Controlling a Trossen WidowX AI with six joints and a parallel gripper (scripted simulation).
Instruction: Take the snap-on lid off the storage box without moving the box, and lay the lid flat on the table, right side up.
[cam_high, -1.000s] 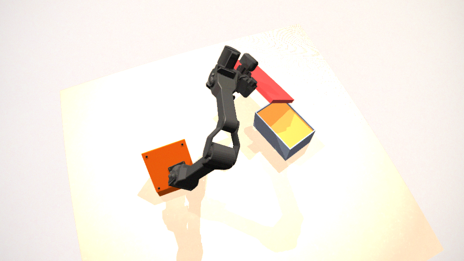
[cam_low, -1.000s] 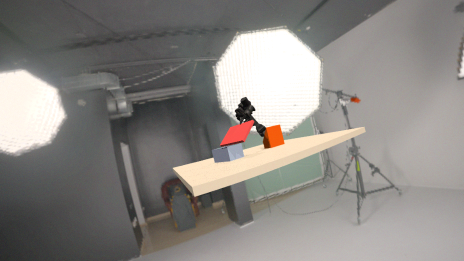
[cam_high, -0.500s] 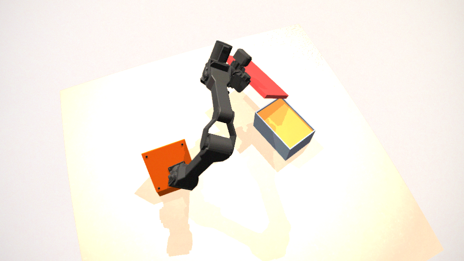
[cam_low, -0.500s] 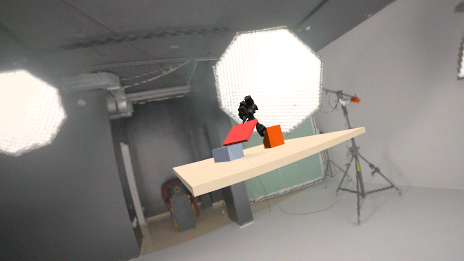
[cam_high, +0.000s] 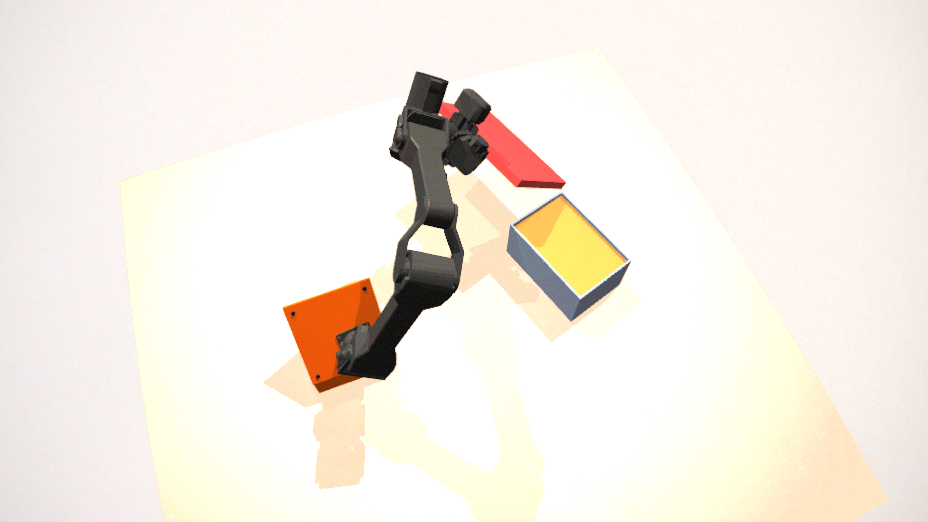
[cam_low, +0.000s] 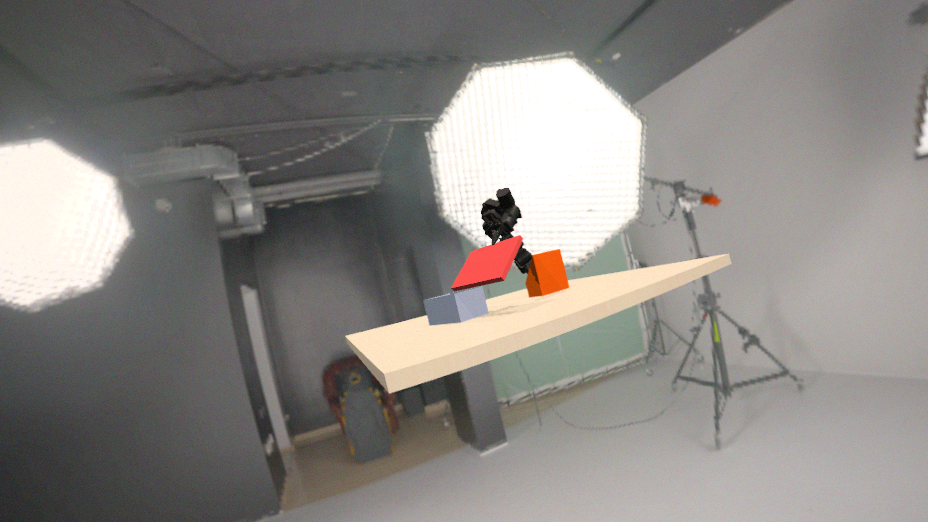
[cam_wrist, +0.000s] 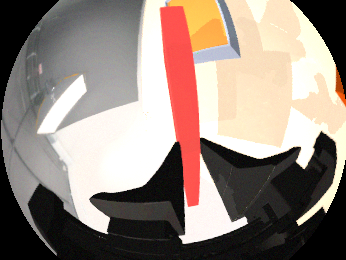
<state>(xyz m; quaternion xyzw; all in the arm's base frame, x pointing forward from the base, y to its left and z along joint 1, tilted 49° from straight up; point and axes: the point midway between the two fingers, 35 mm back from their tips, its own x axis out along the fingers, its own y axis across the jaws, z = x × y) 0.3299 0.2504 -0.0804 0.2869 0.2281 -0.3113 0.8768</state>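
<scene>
Now: gripper tip 6 cm short of the lid, 5 cm above it and 1 cm to the right of it. The rest, counted from my gripper tip: storage box (21 cm to the right, 18 cm below, 11 cm ahead).
</scene>
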